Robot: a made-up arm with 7 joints.
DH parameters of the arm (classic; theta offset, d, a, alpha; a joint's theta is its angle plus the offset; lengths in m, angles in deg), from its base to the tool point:
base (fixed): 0 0.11 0.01 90
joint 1: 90 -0.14 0.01 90
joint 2: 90 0.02 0.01 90
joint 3: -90 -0.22 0.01 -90
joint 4: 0 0 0.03 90
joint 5: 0 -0.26 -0.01 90
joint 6: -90 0.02 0.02 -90
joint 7: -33.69 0 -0.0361 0
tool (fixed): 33.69 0 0 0
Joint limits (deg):
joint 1: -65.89..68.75
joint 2: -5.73..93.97
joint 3: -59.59..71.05
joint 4: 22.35..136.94
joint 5: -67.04..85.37
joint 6: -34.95..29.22
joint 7: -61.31..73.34
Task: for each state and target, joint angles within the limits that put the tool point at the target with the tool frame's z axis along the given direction. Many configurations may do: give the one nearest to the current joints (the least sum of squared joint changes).
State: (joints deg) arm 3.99 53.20 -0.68 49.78 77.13 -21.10 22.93
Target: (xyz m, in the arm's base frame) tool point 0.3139 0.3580 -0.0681 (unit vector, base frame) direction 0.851 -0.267 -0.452
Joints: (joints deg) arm 24.61 26.92 18.93 64.11 65.02 -34.95 21.83
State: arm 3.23 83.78 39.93 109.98 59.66 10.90 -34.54
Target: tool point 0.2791 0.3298 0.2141 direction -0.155 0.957 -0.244
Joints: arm -6.09 93.97 29.78 99.40 13.92 24.97 -49.34
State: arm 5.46 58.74 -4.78 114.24 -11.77 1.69 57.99
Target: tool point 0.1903 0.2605 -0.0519 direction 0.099 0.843 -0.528
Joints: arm -30.66 51.26 2.87 114.53 -11.25 2.64 53.89
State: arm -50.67 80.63 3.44 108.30 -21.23 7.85 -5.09
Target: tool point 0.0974 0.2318 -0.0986 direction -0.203 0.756 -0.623
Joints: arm -61.85 60.48 7.28 124.17 5.56 7.59 1.30
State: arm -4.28 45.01 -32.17 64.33 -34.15 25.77 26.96
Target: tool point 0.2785 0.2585 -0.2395 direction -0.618 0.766 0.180
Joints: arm 24.66 23.49 -29.74 29.25 -36.09 29.21 -4.93
